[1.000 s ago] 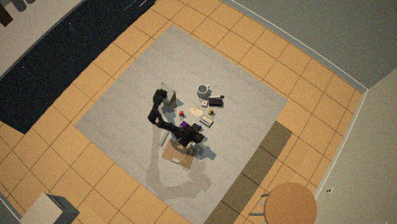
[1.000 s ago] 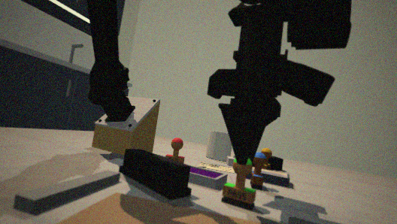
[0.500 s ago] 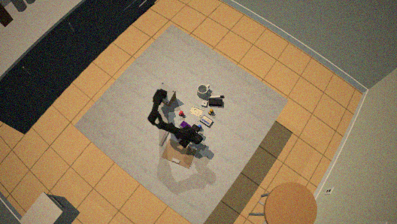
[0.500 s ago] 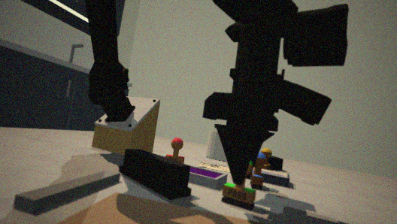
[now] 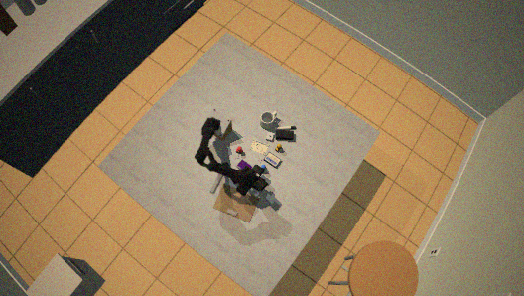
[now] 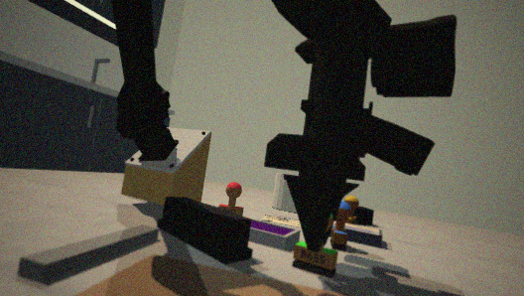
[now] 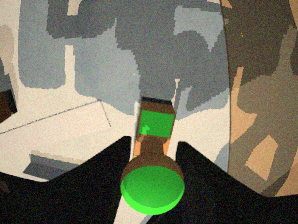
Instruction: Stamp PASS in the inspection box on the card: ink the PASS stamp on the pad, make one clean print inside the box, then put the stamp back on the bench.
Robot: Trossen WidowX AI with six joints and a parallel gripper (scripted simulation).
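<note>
Now: the purple ink pad 80 mm behind my gripper tip, 80 mm to the left of it and 20 mm below it. Also, from my gripper tip: green-knobbed stamp (right at my gripper tip); then blue-knobbed stamp (20 mm ahead, 120 mm to the left); then black block (130 mm behind, 10 mm to the left, 10 mm below).
</note>
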